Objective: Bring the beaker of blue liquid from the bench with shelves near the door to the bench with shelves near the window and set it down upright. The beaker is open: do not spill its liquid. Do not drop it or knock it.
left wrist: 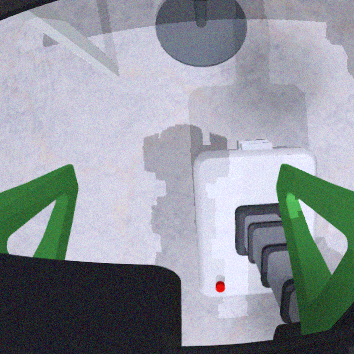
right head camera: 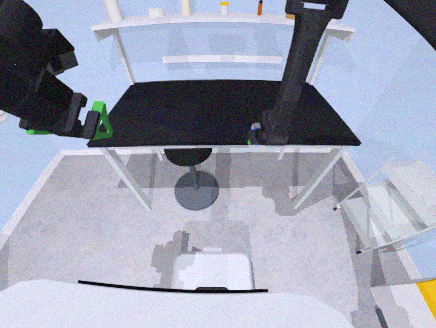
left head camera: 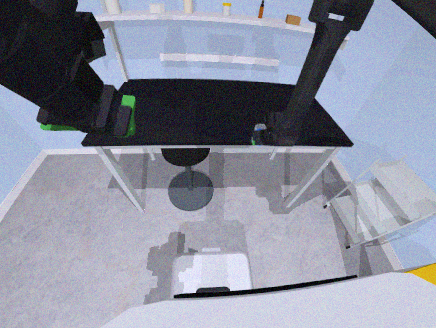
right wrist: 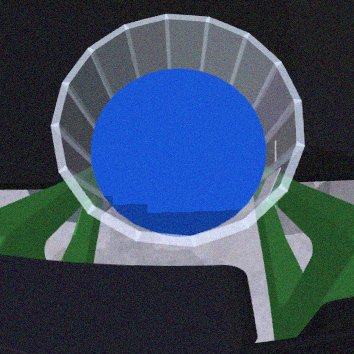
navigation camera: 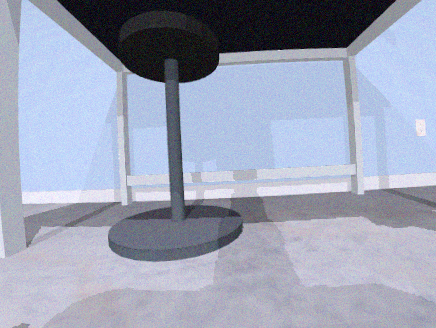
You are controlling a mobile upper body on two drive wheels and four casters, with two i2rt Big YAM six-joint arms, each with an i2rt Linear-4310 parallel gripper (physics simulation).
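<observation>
The open clear beaker of blue liquid [left head camera: 259,128] [right head camera: 255,126] [right wrist: 178,145] looks upright, its liquid inside the rim. My right gripper [left head camera: 259,137] [right head camera: 253,136] [right wrist: 177,175] is shut on it, with a green finger on each side. In the head views they appear at the front edge of a black-topped bench with shelves [left head camera: 200,110] [right head camera: 200,110]; any gap above the top cannot be judged. Whether this bench is by the door or window does not show. My left gripper [left head camera: 90,124] [right head camera: 70,127] [left wrist: 176,175] is wide open and empty, near the bench's front left corner in the picture.
A round stool [left head camera: 190,192] [right head camera: 196,191] [left wrist: 201,42] [navigation camera: 175,237] stands partly under the bench. Small bottles and boxes stand on the upper shelf [left head camera: 200,19] [right head camera: 200,22]. A pale stepped frame [left head camera: 400,185] [right head camera: 412,182] stands at the right. My white base [left wrist: 250,185] shows below.
</observation>
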